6 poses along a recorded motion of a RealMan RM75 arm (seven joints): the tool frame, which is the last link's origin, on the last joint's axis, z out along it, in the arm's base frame.
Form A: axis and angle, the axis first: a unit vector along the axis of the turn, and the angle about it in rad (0 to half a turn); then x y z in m.
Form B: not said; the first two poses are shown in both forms.
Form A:
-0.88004 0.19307 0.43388 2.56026 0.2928 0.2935 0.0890
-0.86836 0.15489 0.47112 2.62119 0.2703 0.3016 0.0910
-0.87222 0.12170 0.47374 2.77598 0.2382 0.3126 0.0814
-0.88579 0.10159 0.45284 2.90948 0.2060 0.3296 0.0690
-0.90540 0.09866 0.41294 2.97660 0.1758 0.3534 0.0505
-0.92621 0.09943 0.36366 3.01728 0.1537 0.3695 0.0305
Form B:
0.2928 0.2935 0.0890 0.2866 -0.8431 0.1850 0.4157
0.2703 0.3016 0.0910 0.2573 -0.8391 0.1497 0.4553
0.2382 0.3126 0.0814 0.1818 -0.8577 0.1197 0.4658
0.2060 0.3296 0.0690 0.1158 -0.8798 0.1009 0.4498
0.1758 0.3534 0.0505 0.0824 -0.9023 0.0983 0.4115
0.1537 0.3695 0.0305 0.0621 -0.9244 0.0992 0.3630

